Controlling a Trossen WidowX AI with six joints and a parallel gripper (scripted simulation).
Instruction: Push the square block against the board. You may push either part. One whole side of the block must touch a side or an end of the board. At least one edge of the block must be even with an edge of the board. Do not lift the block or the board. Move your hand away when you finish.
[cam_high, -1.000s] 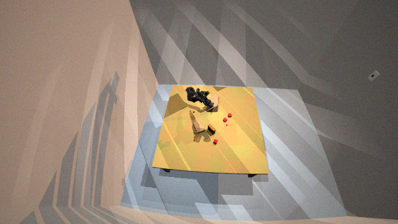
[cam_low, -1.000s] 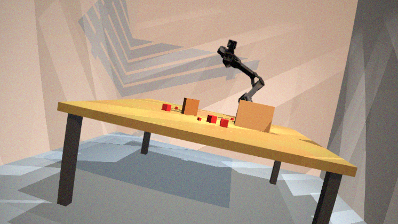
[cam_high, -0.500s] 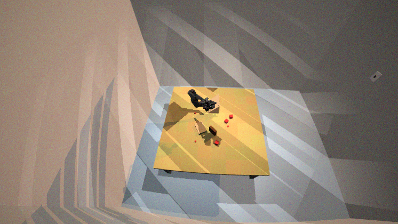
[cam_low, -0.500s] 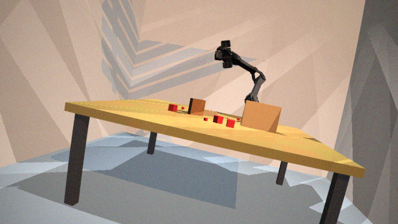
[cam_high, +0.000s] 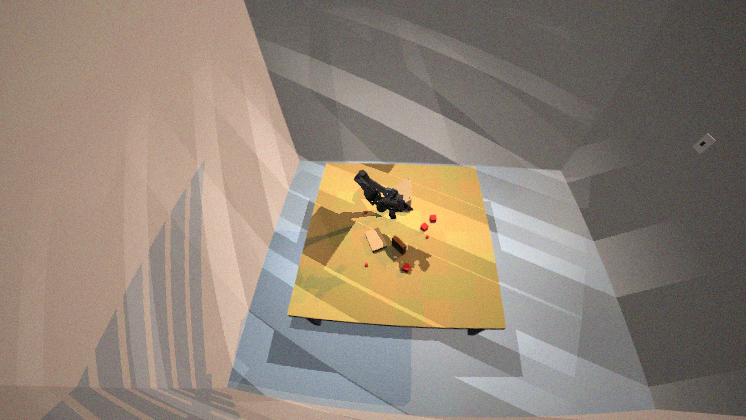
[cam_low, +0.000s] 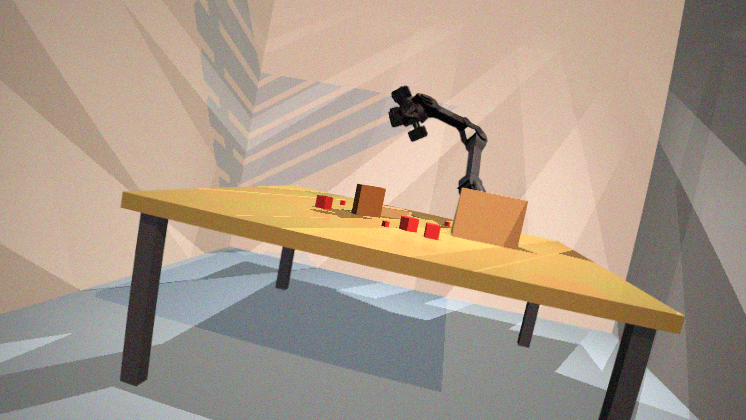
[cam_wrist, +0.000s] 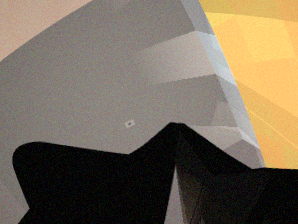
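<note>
Now: gripper tip 30 cm above the square block, 7 cm short of it and 6 cm to the left of it. Round my gripper tip: pale board: 34 cm below, 22 cm to the right, 3 cm ahead.
</note>
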